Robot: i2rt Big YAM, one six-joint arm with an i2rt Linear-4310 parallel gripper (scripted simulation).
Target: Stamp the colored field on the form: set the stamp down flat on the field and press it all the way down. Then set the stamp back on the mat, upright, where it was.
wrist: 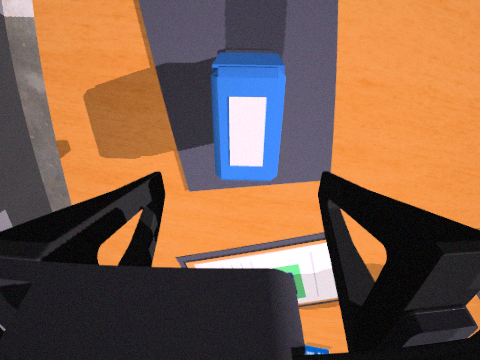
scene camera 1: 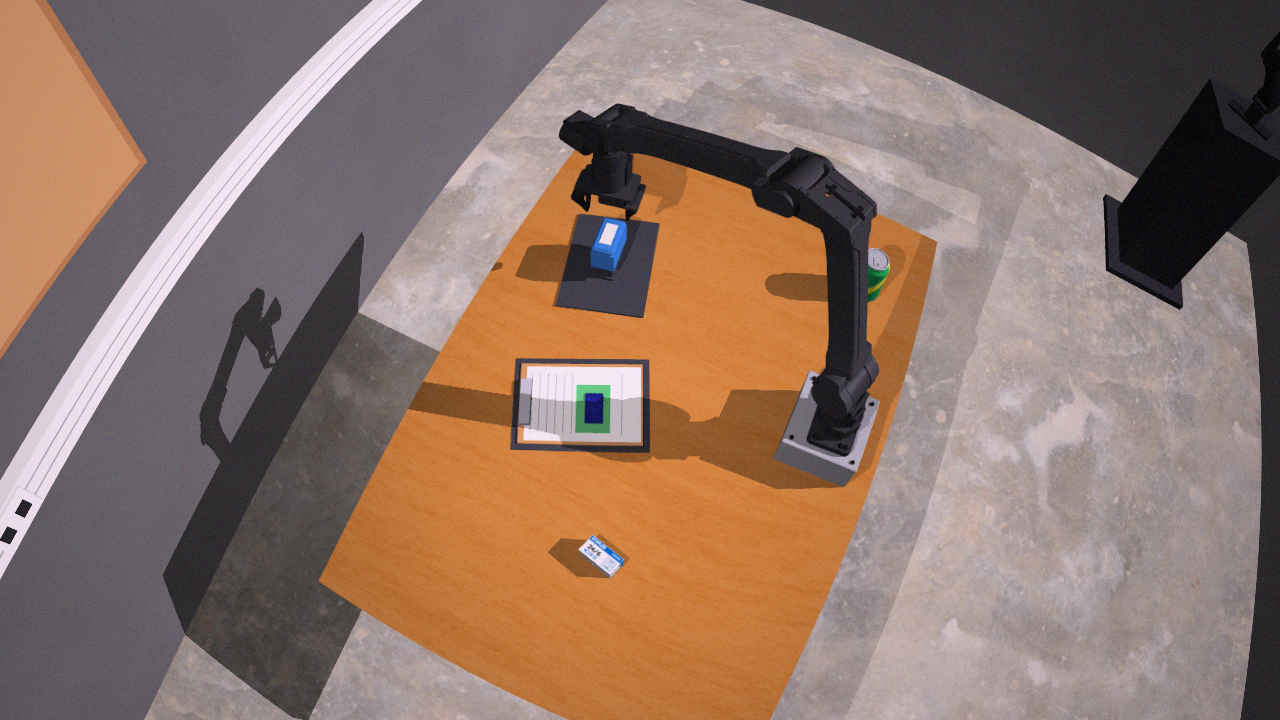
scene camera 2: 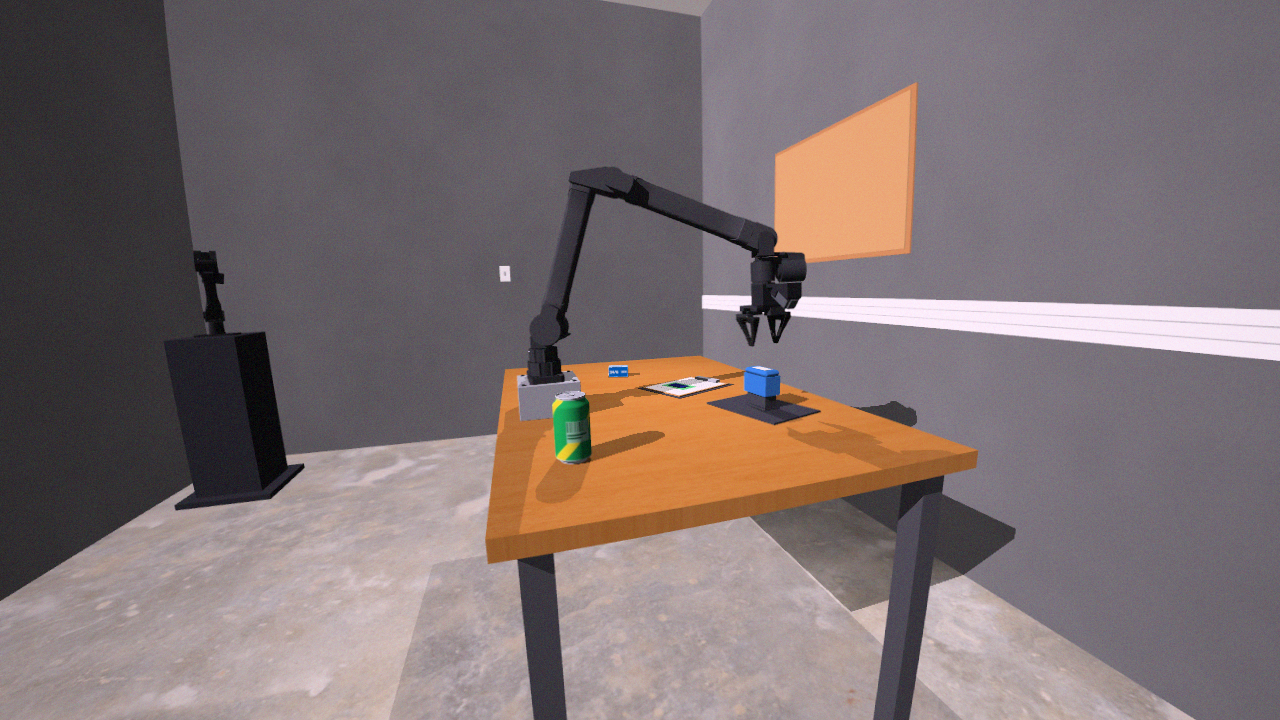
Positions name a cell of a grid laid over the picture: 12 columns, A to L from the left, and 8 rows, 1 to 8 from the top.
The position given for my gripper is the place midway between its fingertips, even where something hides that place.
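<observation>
Through scene camera 1 I can see my gripper (scene camera 1: F3), with a blue stamp (scene camera 1: F3) and a clipboard (scene camera 1: F5) in the frame as well. The wrist view gives me the stamp (wrist: G2), my gripper (wrist: G5) and the clipboard (wrist: H6). In scene camera 2 I find the clipboard (scene camera 2: G5), and my gripper (scene camera 2: H4) and the stamp (scene camera 2: H5) are visible there too.
</observation>
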